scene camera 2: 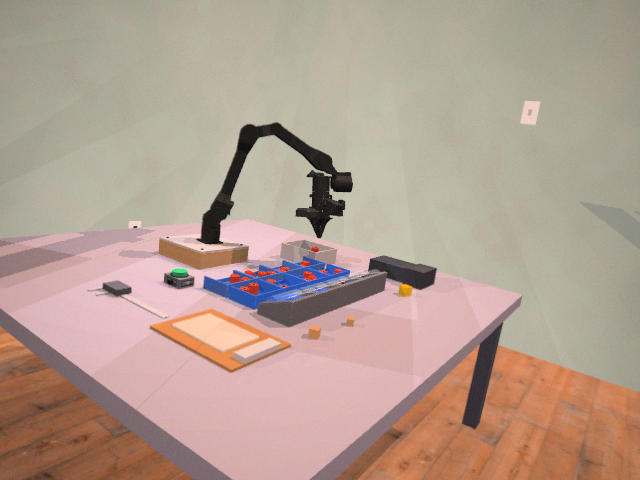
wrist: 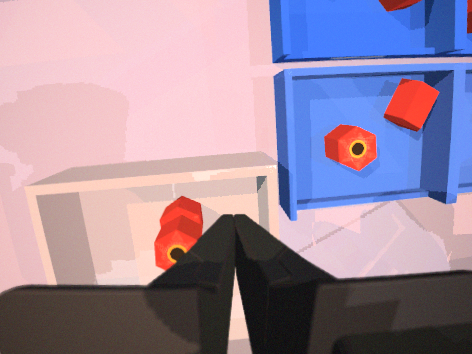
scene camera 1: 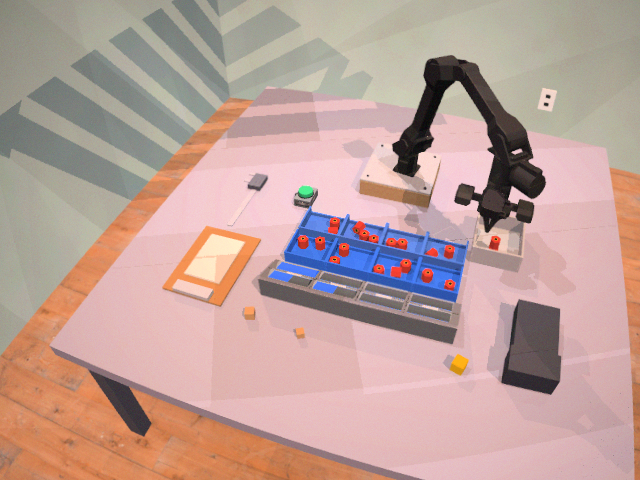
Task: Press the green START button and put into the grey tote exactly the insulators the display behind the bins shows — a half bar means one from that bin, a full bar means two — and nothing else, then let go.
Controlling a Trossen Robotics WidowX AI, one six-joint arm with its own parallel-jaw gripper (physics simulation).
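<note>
My gripper (scene camera 1: 488, 229) (scene camera 2: 319, 236) (wrist: 233, 225) is shut and empty, pointing down above the grey tote (scene camera 1: 496, 259) (scene camera 2: 289, 251) (wrist: 150, 166). Red insulators (scene camera 1: 494, 241) (scene camera 2: 314, 249) (wrist: 176, 242) are in the tote; the wrist view suggests two, one seeming to rest against or on the other. The blue bins (scene camera 1: 361, 260) (scene camera 2: 242, 298) (wrist: 286, 175) form two rows of four and hold red insulators. The display (scene camera 1: 356, 312) (scene camera 2: 330, 305) shows a full blue bar at upper left, half bars at lower left and lower second column, and grey elsewhere. The green START button (scene camera 1: 305, 191) (scene camera 2: 179, 272) stands beside the bins.
A black block (scene camera 1: 535, 346) (scene camera 2: 403, 271), a yellow cube (scene camera 1: 459, 364) (scene camera 2: 405, 290) and two small orange cubes lie near the display. An orange clipboard (scene camera 1: 178, 276) (scene camera 2: 170, 329) and a grey plug (scene camera 1: 257, 181) (scene camera 2: 116, 287) lie by the bins' other end.
</note>
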